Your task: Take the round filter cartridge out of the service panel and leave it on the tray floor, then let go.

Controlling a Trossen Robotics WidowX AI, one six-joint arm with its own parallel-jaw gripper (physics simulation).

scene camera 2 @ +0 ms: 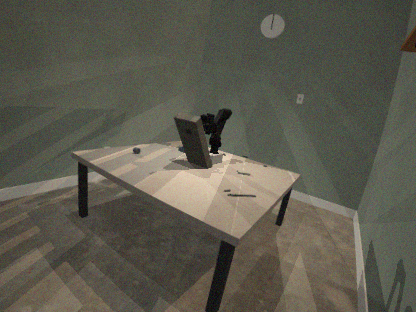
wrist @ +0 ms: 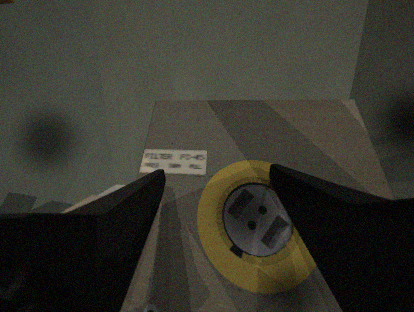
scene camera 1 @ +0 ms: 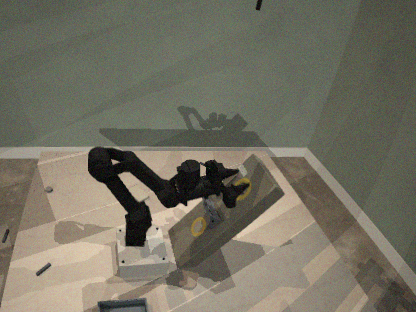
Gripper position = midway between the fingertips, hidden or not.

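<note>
My gripper [scene camera 1: 243,177] is visible, in the wrist view as well [wrist: 216,172]. Also visible: a white label [wrist: 171,161] and a round grey filter cartridge [wrist: 254,218].
</note>
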